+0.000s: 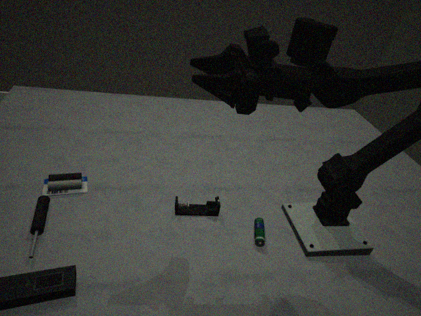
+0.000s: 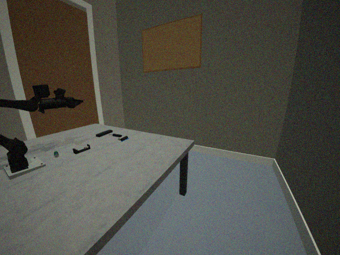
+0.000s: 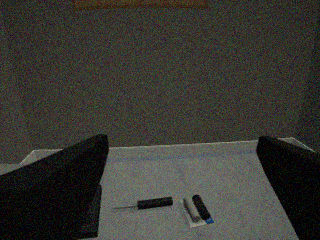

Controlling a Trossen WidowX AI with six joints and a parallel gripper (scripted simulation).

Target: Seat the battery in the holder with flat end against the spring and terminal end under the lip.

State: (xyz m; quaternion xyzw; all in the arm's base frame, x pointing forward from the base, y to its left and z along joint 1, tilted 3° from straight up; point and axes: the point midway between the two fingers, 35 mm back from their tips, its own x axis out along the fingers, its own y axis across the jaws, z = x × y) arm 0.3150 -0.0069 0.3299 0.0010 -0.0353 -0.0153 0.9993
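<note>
Now: gripper tip 320 mm above the battery, 180 mm past it and 60 mm to the right of it. Round my gripper tip: card (320 mm below, 240 mm ahead, 80 mm to the right); screwdriver (320 mm below, 260 mm ahead, 60 mm to the left); flat black box (320 mm below, 250 mm ahead, 190 mm to the left).
</note>
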